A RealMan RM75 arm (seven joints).
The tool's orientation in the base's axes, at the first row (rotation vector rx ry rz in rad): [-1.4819 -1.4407 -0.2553]
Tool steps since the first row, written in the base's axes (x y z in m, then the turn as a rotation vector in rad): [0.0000 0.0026 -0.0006 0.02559 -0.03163 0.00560]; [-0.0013 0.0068 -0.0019 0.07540 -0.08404 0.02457]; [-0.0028 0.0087 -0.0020 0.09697 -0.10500 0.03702]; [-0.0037 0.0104 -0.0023 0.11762 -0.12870 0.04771]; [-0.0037 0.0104 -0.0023 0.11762 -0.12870 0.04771]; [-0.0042 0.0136 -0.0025 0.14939 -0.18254 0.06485]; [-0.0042 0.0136 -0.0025 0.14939 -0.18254 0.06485]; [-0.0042 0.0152 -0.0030 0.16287 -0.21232 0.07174]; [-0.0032 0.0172 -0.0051 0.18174 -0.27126 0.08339]
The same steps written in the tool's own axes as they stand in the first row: [0.0012 0.0009 0.0022 -0.00894 0.01167 -0.03835]; [0.0025 0.0014 0.0066 -0.01468 0.03245 -0.10992]; [0.0032 0.0006 0.0088 -0.01297 0.03974 -0.14160]; [0.0038 0.0003 0.0106 -0.01452 0.04652 -0.17407]; [0.0038 0.0003 0.0106 -0.01452 0.04652 -0.17407]; [0.0056 0.0007 0.0133 -0.02727 0.05272 -0.23732]; [0.0056 0.0007 0.0133 -0.02727 0.05272 -0.23732]; [0.0062 0.0013 0.0147 -0.03731 0.05399 -0.26916]; [0.0062 0.0037 0.0167 -0.06070 0.05093 -0.32755]
